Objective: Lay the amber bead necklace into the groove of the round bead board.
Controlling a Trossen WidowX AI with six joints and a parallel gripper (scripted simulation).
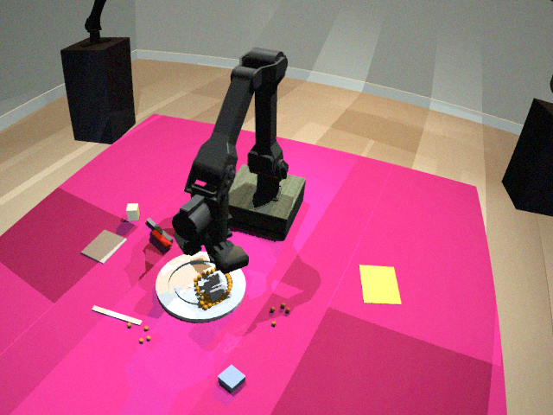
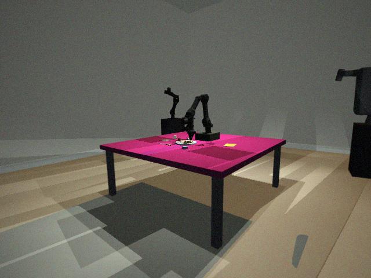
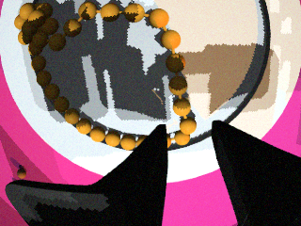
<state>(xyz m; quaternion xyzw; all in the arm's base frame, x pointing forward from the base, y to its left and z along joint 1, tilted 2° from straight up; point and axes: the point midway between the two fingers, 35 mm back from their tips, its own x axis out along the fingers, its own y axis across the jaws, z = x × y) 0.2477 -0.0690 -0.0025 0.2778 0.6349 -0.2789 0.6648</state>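
Right now my gripper tip is 5 cm short of the round bead board, 2 cm to the left of it and 1 cm above it. The rest, counted from my gripper tip: white block 11 cm behind, 8 cm to the right, 1 cm below; red-handled tool 8 cm behind, 17 cm to the right, 2 cm below; white strip 18 cm ahead, 17 cm to the right, 2 cm below.
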